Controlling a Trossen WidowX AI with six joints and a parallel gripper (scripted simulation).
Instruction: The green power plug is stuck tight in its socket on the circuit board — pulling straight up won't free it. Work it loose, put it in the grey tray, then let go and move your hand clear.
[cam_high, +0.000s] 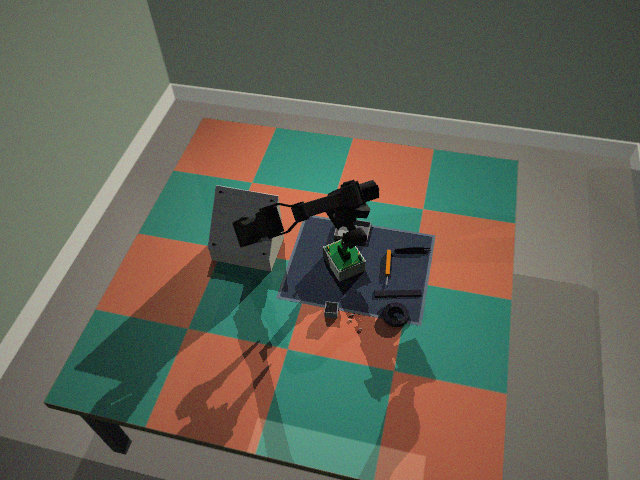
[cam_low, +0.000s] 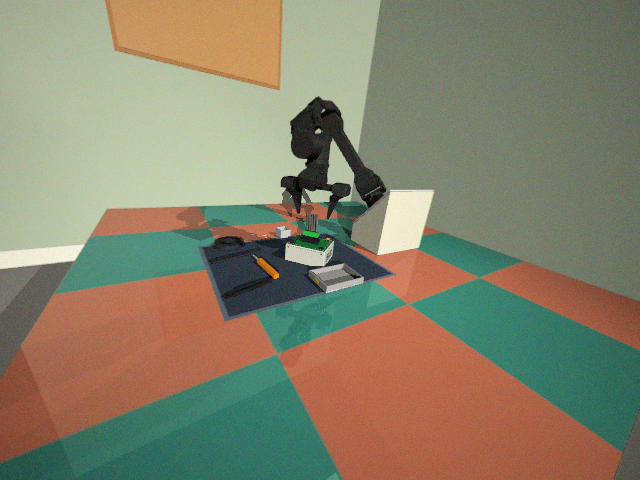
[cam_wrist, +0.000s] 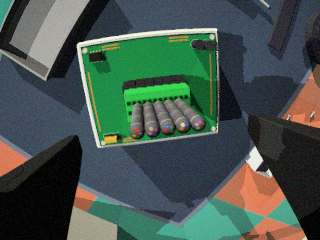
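My gripper tip is 50 mm above the green power plug. The rest, counted from my gripper tip: black bar (200 mm ahead, 130 mm below, 70 mm to the right); then dark mat (130 mm below, 50 mm ahead).
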